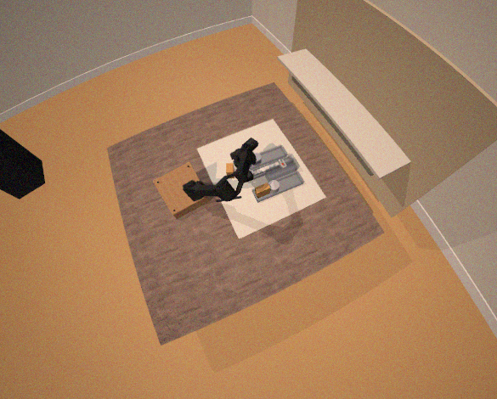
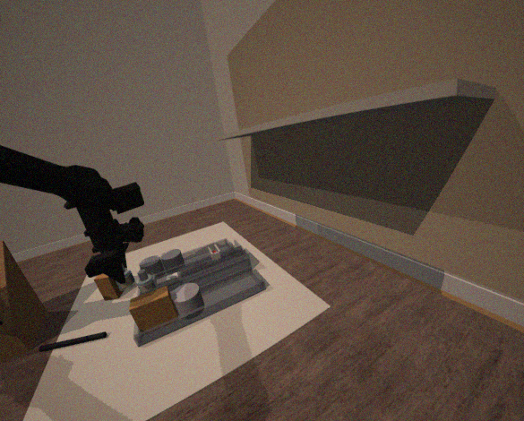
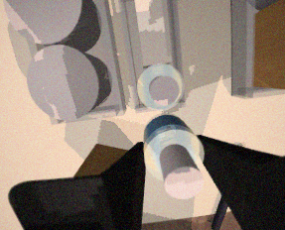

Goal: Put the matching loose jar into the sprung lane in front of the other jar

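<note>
Now: gripper tip 18 cm short of the grey lane rack, 5 cm to the left of it and 5 cm above it. Round my gripper tip: black pen (13 cm behind, 7 cm to the right, 6 cm below).
</note>
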